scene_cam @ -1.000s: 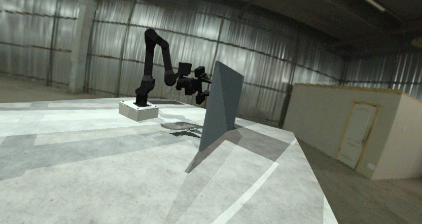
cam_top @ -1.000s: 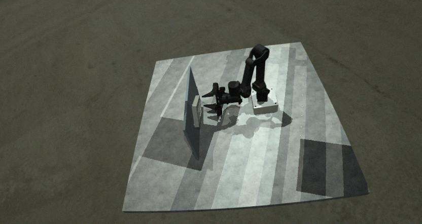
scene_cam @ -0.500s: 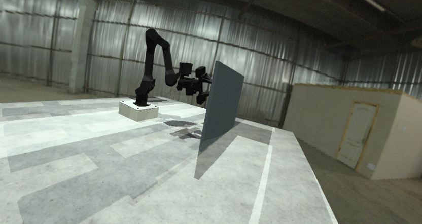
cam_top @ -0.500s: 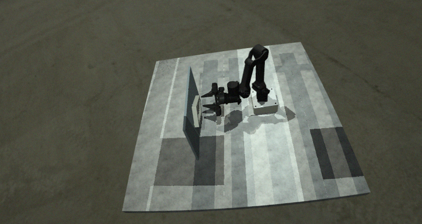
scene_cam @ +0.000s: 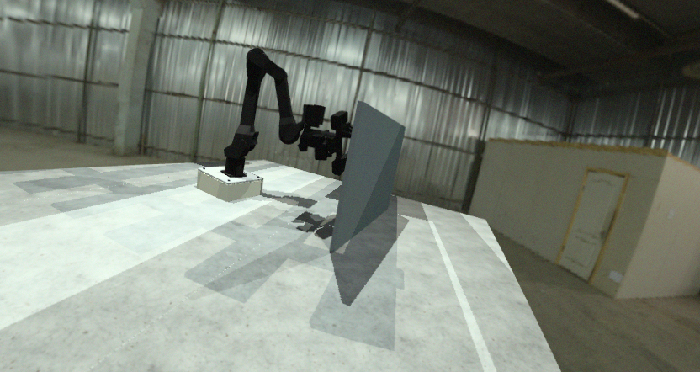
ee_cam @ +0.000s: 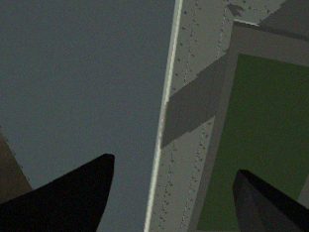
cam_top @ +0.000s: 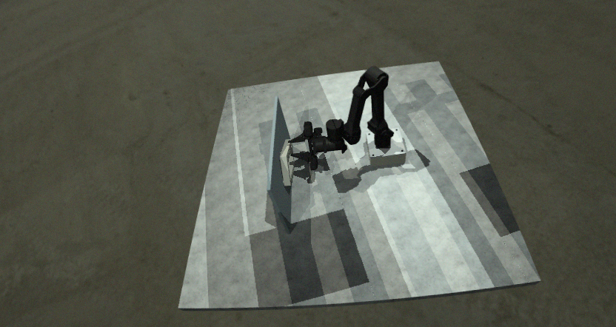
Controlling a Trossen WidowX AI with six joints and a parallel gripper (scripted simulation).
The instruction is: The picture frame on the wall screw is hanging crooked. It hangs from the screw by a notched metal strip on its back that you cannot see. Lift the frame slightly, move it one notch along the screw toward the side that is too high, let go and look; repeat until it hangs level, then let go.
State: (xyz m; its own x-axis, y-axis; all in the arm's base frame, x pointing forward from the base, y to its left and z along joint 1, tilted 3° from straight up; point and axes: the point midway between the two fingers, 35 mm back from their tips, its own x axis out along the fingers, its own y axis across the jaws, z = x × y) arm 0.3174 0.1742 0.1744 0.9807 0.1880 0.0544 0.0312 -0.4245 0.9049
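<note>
The picture frame lies 50 mm below my gripper tip, 30 mm to the left of it and 20 mm ahead of it. Also, from my gripper tip: grey-blue wall panel (60 mm below, 30 mm to the left, 30 mm ahead).
</note>
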